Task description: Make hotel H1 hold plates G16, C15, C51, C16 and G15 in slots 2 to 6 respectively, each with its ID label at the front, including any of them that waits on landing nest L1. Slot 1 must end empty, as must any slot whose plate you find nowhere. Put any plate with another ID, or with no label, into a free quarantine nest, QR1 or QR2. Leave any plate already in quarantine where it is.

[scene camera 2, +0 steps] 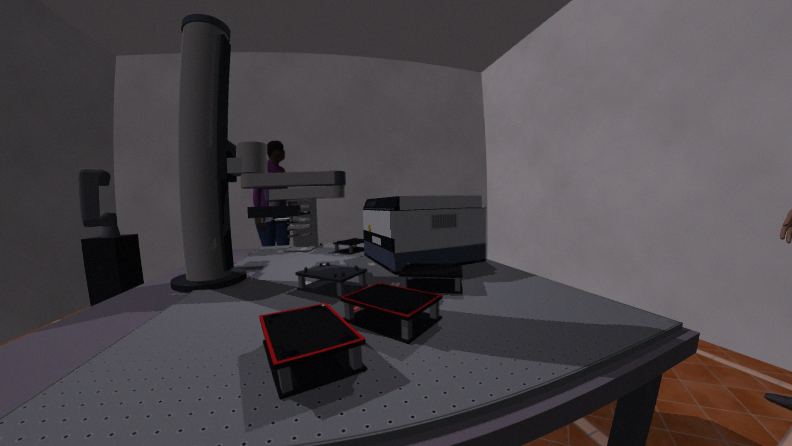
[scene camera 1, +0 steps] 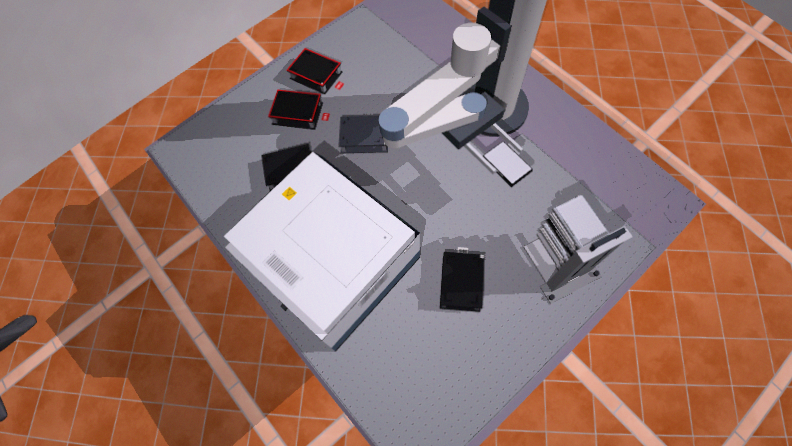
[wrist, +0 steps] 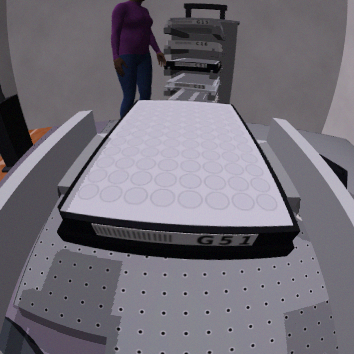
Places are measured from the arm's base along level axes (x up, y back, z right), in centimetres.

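Pixels of known places: gripper, between the fingertips: (scene camera 2: pixel 284 217) (scene camera 1: pixel 508 161) (wrist: pixel 181 125); arm's base, origin of its link: (scene camera 2: pixel 210 281).
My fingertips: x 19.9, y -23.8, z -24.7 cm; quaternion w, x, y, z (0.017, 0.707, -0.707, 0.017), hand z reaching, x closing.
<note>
Ahead of a thing's pixels: the offset from my fingertips to its top centre. "spot": to the spot under its first point.
My gripper (scene camera 1: pixel 508 160) (wrist: pixel 181 125) is shut on plate G51, a black plate {dy +0.0, dx -0.3, dz +0.1 cm} (scene camera 1: pixel 507 159) (wrist: pixel 175 177) with a white top, held level above the table between the column and hotel H1. Its label reads G51. Hotel H1 (scene camera 1: pixel 570 270) (scene camera 2: pixel 312 221) (wrist: pixel 230 60) stands beyond it with a stack of plates. In the wrist view the labels seem to read, from the top, G15 {spot: dy -2.5, dx +8.4, dz -21.1 cm} (wrist: pixel 195 22), C16 {dy -3.6, dx +5.5, dz -27.2 cm} (wrist: pixel 192 45), black C51 {dy -3.6, dx +1.9, dz -27.2 cm} (wrist: pixel 192 65) and C15 {dy -3.6, dx -1.6, dz -27.2 cm} (wrist: pixel 192 86). The lower slots are hidden there. Two red-edged quarantine nests {spot: dy -14.5, dx -13.6, dz +79.4 cm} (scene camera 1: pixel 314 67) {spot: dy -30.2, dx -13.6, dz +70.5 cm} (scene camera 1: pixel 294 105) (scene camera 2: pixel 310 332) (scene camera 2: pixel 391 299) hold no plate.
A dark nest {dy -19.1, dx -12.6, dz +45.5 cm} (scene camera 1: pixel 360 130) (scene camera 2: pixel 331 272) stands near the arm's elbow, another black nest {dy -31.1, dx -13.1, dz -14.3 cm} (scene camera 1: pixel 462 279) (scene camera 2: pixel 349 242) between instrument and hotel. A third {dy -46.2, dx -13.2, dz +52.8 cm} (scene camera 1: pixel 285 163) (scene camera 2: pixel 432 270) stands by the big white instrument {dy -55.9, dx +7.0, dz +16.6 cm} (scene camera 1: pixel 332 238) (scene camera 2: pixel 443 235). I cannot read their labels. The arm's column (scene camera 1: pixel 515 60) (scene camera 2: pixel 205 144) rises behind.
</note>
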